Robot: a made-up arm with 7 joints.
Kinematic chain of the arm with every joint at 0, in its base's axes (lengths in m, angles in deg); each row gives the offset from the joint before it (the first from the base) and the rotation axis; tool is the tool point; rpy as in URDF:
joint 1: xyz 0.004 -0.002 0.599 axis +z
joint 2: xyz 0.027 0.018 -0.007 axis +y
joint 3: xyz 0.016 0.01 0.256 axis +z
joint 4: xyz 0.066 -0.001 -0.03 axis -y
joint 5: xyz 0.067 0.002 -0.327 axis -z
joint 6: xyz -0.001 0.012 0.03 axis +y
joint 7: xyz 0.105 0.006 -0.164 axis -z
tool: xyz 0.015 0.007 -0.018 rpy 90 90 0
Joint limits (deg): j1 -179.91..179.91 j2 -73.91..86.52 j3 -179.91..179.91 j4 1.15..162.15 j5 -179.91..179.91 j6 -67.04..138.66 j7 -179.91..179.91
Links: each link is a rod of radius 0.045 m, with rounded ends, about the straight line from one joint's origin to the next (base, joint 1, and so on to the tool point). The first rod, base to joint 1, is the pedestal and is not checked.
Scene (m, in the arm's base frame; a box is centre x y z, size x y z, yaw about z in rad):
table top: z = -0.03
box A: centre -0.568 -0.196 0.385 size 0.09 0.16 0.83 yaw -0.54
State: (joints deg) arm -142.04 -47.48 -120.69 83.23 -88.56 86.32 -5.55
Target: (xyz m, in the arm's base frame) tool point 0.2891 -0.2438 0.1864
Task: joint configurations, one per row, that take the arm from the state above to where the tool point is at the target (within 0.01 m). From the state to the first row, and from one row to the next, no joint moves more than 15 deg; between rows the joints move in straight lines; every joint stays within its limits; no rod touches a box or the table.
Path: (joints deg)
1: -128.75 -37.91 -113.59 86.86 -85.70 77.92 -3.44
2: -115.46 -28.33 -106.49 90.49 -82.84 69.52 -1.33
3: -102.17 -18.76 -99.39 94.13 -79.98 61.13 0.79
4: -88.88 -9.19 -92.30 97.76 -77.12 52.73 2.90
5: -75.59 0.39 -85.20 101.39 -74.26 44.33 5.01
6: -62.30 9.96 -78.10 105.02 -71.40 35.93 7.12
7: -49.02 19.53 -71.00 108.66 -68.54 27.54 9.24
8: -35.73 29.10 -63.90 112.29 -65.68 19.14 11.35
9: -22.44 38.68 -56.80 115.92 -62.82 10.74 13.46
10: -27.76 40.28 -44.80 103.91 -66.70 15.44 10.05
11: -33.07 41.88 -32.80 91.90 -70.57 20.15 6.63
12: -38.39 43.48 -20.80 79.89 -74.45 24.85 3.22
13: -43.71 45.07 -8.79 67.88 -78.32 29.55 -0.20
14: -49.03 46.67 3.21 55.87 -82.20 34.26 -3.61

